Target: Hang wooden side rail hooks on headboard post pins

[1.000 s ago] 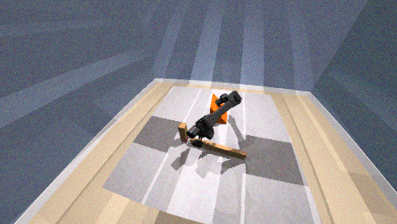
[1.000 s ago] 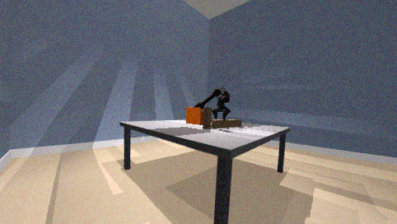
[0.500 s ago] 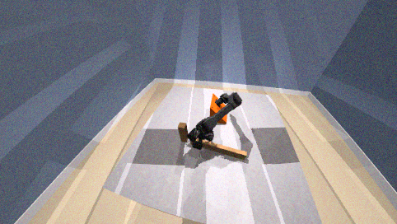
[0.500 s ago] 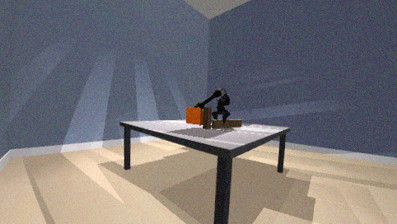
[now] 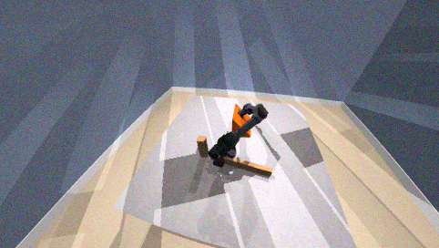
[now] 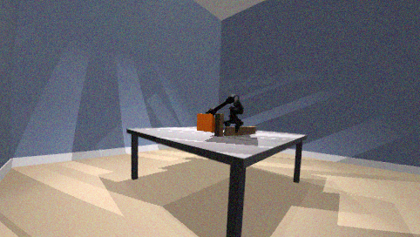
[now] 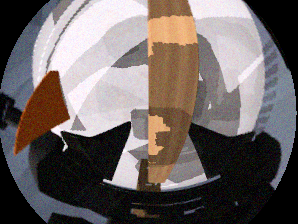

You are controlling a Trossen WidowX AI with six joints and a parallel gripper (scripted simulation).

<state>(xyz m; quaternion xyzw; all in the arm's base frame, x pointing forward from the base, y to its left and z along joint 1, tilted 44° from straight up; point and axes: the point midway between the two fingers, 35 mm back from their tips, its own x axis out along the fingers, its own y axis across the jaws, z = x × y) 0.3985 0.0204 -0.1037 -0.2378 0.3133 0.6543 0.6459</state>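
My gripper tip is now 14 cm to the left of the wooden headboard post, 6 cm below it and 2 cm past it.
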